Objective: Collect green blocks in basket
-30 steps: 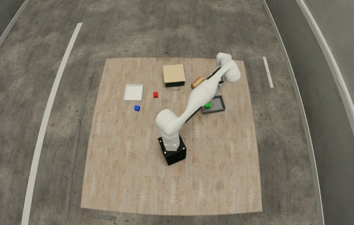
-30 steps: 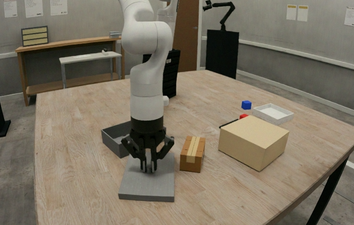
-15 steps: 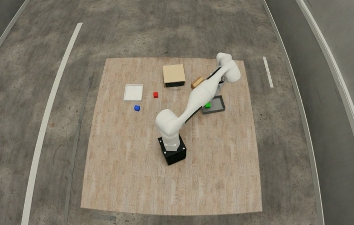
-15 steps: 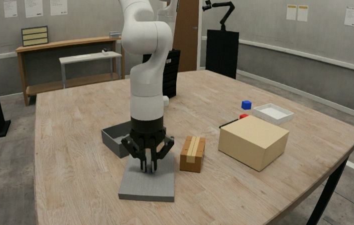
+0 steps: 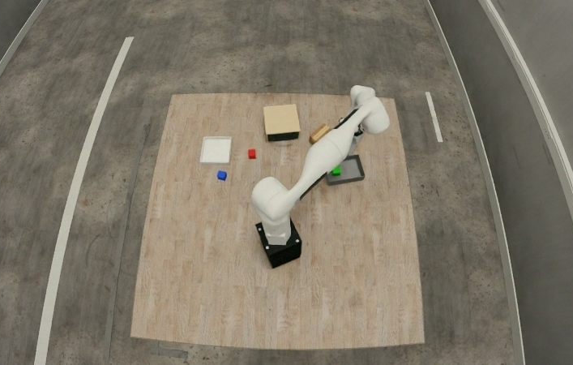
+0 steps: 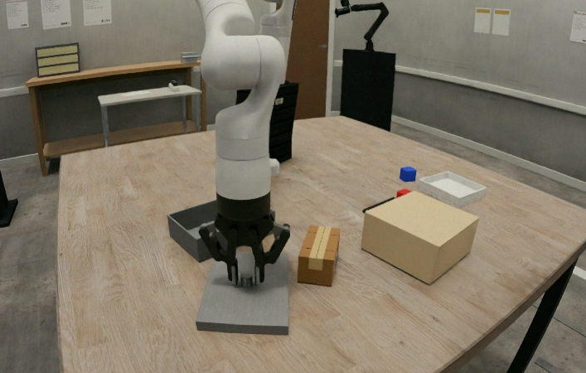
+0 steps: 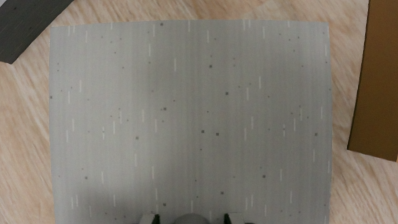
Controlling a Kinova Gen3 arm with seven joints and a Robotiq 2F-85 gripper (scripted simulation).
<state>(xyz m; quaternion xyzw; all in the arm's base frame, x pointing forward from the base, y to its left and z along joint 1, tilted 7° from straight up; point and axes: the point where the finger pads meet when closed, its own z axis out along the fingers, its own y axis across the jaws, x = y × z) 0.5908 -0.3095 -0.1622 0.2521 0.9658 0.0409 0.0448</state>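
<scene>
Now: hand 3 cm above the lid. Also, from my hand: small cardboard box: 1 cm behind, 14 cm to the left, 1 cm below; then grey metal box: 20 cm behind, 3 cm to the left, 2 cm below; then drawer: 2 cm ahead, 34 cm to the left, 1 cm below.
</scene>
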